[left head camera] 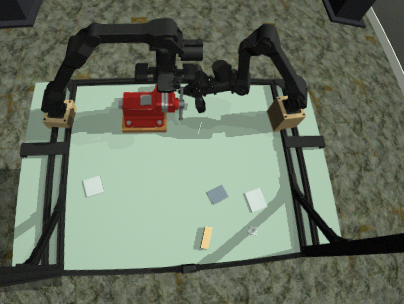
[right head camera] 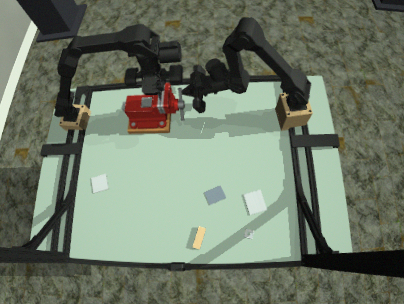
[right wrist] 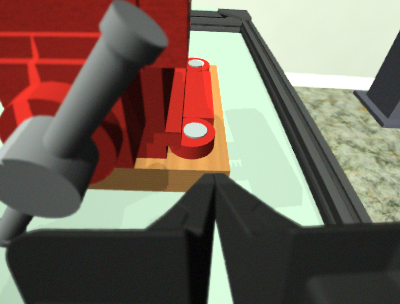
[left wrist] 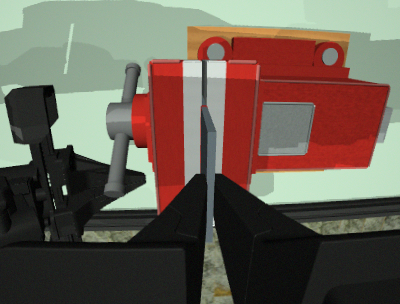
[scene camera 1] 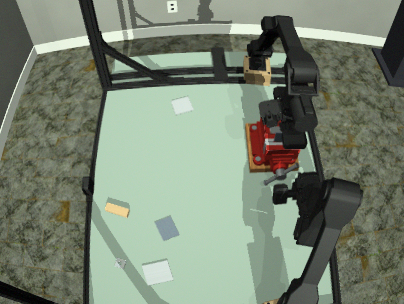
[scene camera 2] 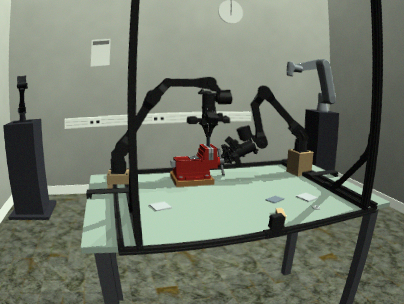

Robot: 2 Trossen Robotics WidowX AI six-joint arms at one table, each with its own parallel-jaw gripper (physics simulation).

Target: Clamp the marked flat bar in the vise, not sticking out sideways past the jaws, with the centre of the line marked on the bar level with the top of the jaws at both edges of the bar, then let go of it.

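Places are measured from the left arm's base along level axes (x ahead, y left, z up), in metres.
Pixels of known places: left gripper, fingertip midpoint: (left wrist: 208,183) (scene camera 1: 284,134) (scene camera 2: 208,139); right gripper, fingertip midpoint: (left head camera: 177,92) (right wrist: 213,182) (left wrist: 145,177) (scene camera 1: 299,173); left arm's base at its link origin: (left head camera: 57,110) (right head camera: 71,114) (scene camera 1: 257,64) (scene camera 2: 118,171); right arm's base at its link origin: (left head camera: 291,106) (right head camera: 296,102) (scene camera 2: 300,150).
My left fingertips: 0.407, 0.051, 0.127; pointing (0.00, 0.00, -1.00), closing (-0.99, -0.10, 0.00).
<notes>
For each thing: its middle in the pictures, then the offset to it from my left fingertips, as dx, dy, dz. "*": a spot on its surface instead.
- grey flat bar at the middle of its body: (left wrist: 204,154) +0.000, -0.002, -0.029
- vise handle at a spot on its surface: (right wrist: 95,92) (left wrist: 109,169) * +0.065, +0.035, -0.073
- slate square at a spot on its surface: (left head camera: 217,194) * +0.218, -0.309, -0.186
- tan block at the middle of its body: (scene camera 1: 117,210) (right head camera: 199,237) (left head camera: 206,237) +0.182, -0.466, -0.181
- small metal piece at the middle of its body: (scene camera 1: 120,263) (left head camera: 252,230) +0.351, -0.435, -0.187
The red vise (left head camera: 135,104) (right head camera: 139,106) (scene camera 2: 192,168) (left wrist: 167,120) stands at the back of the table, its pale jaw faces close together. The grey flat bar (left wrist: 211,155) stands upright in the slot between the jaws and rises above them; the marked line cannot be made out. My left gripper (left wrist: 208,183) (scene camera 2: 208,141) is above the jaws, shut on the bar's upper part, hiding some of it. The vise handle (left wrist: 118,155) (right wrist: 95,92) (scene camera 1: 272,177) slants on the screw end. My right gripper (right wrist: 213,182) (left wrist: 145,177) is shut and empty beside the handle, near its lower end in the left wrist view.
A slate square (left head camera: 217,194), two white squares (left head camera: 93,186) (left head camera: 255,200), a tan block (left head camera: 206,238) and a small metal piece (left head camera: 252,231) lie on the front part of the table. A dark frame rail (right wrist: 300,125) runs along the table's back edge.
</notes>
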